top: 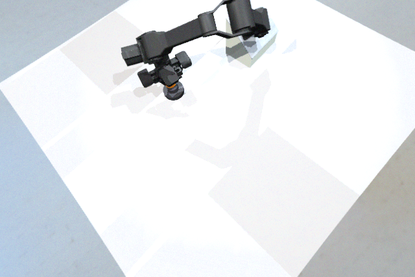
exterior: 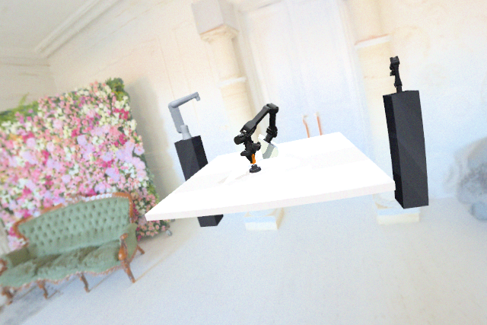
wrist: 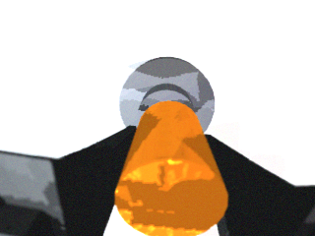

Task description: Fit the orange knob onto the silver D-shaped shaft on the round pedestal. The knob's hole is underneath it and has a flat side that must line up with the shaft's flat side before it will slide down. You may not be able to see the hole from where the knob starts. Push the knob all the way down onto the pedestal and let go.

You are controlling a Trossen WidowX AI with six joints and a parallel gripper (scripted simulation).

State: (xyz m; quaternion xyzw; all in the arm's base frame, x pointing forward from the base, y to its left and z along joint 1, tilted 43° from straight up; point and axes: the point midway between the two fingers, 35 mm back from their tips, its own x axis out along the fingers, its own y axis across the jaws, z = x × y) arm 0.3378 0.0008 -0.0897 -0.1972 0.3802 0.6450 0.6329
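My gripper tip is 30 mm below the orange knob. Also, from my gripper tip: dark round pedestal 40 mm below.
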